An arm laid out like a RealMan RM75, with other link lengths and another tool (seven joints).
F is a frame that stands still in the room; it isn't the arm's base.
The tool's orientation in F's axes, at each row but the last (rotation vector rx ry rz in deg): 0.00 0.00 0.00; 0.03 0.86 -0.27; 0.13 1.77 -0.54; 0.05 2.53 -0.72; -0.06 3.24 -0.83; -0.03 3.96 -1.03; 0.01 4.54 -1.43
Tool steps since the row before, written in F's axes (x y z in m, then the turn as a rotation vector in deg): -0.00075 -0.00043 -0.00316 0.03 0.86 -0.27; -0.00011 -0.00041 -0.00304 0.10 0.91 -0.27; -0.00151 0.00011 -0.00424 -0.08 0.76 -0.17; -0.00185 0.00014 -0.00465 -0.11 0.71 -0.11; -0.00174 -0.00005 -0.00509 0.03 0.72 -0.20; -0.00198 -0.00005 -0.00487 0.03 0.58 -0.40; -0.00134 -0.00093 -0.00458 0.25 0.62 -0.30
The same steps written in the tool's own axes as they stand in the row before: -0.00075 -0.00043 -0.00316 0.03 0.86 -0.27; -0.00006 -0.00041 -0.00304 0.10 0.91 -0.27; -0.00138 0.00009 -0.00428 -0.08 0.76 -0.17; -0.00164 0.00011 -0.00473 -0.11 0.71 -0.12; -0.00145 -0.00007 -0.00518 0.03 0.72 -0.20; -0.00164 -0.00008 -0.00500 0.05 0.58 -0.40; -0.00095 -0.00096 -0.00467 0.26 0.63 -0.28
